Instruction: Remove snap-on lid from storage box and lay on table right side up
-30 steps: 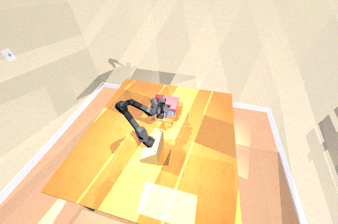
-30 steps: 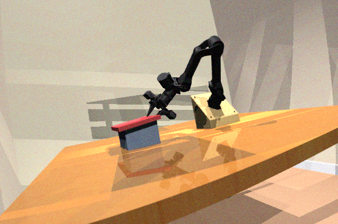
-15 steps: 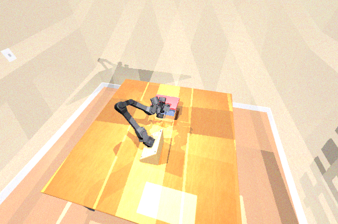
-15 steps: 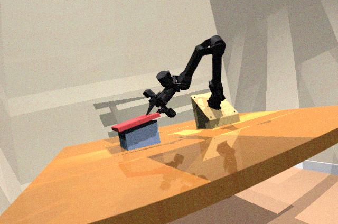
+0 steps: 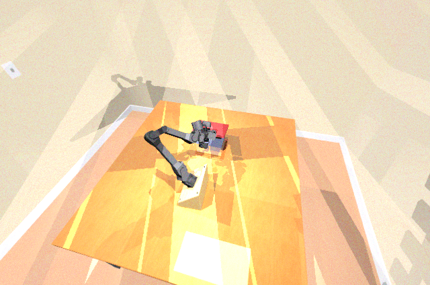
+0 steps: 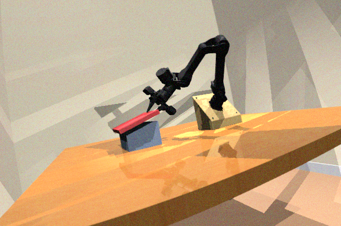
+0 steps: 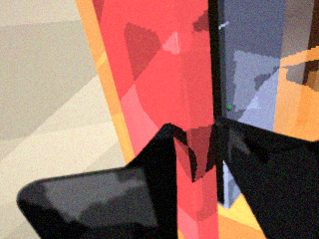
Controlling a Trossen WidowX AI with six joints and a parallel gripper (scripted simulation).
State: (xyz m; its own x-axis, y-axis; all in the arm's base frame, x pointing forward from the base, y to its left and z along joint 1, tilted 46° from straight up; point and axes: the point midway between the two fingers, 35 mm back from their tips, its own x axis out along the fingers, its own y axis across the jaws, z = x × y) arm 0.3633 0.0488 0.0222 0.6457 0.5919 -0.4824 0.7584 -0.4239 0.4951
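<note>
Right now my gripper tip is 80 mm short of the lid, 10 mm to the right of it and 20 mm above it. From my gripper tip the other things lie so: storage box (70 mm ahead, 10 mm to the left, 80 mm below).
</note>
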